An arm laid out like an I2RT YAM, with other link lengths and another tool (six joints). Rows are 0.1 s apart.
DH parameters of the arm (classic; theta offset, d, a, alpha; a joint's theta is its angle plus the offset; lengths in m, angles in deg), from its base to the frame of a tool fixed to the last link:
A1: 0 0.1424 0.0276 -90
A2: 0 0 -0.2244 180
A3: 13.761 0 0.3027 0
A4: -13.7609 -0.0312 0.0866 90
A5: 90 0.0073 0 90
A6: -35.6 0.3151 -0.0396 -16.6
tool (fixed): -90 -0.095 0 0
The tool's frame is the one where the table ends.
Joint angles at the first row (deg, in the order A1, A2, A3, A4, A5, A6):
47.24, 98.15, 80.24, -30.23, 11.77, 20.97
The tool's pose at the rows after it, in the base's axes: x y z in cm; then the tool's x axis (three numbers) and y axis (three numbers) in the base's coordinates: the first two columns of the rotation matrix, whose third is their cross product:
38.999 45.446 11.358 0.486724 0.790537 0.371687 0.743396 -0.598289 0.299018
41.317 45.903 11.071 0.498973 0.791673 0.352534 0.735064 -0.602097 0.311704
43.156 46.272 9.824 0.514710 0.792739 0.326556 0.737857 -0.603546 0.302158
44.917 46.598 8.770 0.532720 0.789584 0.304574 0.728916 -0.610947 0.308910
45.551 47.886 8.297 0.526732 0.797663 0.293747 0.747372 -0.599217 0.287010
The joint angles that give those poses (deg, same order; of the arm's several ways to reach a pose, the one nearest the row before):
45.72, 103.42, 86.39, -31.28, 9.74, 20.14
44.64, 109.41, 93.80, -33.58, 10.24, 19.38
43.43, 115.49, 100.41, -35.77, 9.49, 19.07
42.84, 121.23, 107.00, -37.87, 10.25, 19.12
42.71, 126.66, 114.37, -40.73, 8.61, 18.95

